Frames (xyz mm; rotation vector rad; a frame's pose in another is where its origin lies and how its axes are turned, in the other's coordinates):
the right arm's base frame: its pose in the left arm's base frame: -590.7 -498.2 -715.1 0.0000 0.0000 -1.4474
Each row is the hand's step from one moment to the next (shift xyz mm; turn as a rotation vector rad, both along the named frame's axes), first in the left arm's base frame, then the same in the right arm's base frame.
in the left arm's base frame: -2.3 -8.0 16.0 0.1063 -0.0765 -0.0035
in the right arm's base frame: 7.7 -3.3 16.0 0.0890 0.0961 -0.0035
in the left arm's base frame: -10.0 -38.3 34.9 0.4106 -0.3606 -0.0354
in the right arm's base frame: 36.8 -14.6 34.9 0.4084 0.3631 -0.0354
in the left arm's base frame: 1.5 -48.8 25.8 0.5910 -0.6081 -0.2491
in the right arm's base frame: 48.6 -4.5 25.8 0.6762 0.5117 -0.2491
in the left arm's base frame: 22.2 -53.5 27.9 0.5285 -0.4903 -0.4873
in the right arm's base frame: 55.8 15.4 27.9 0.5516 0.4641 -0.4873
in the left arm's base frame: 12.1 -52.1 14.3 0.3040 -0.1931 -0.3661
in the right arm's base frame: 53.2 5.6 14.3 0.2290 0.2779 -0.3661
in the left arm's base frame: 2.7 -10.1 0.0 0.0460 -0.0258 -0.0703
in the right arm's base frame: 10.4 1.4 0.0 0.0313 0.0425 -0.0703
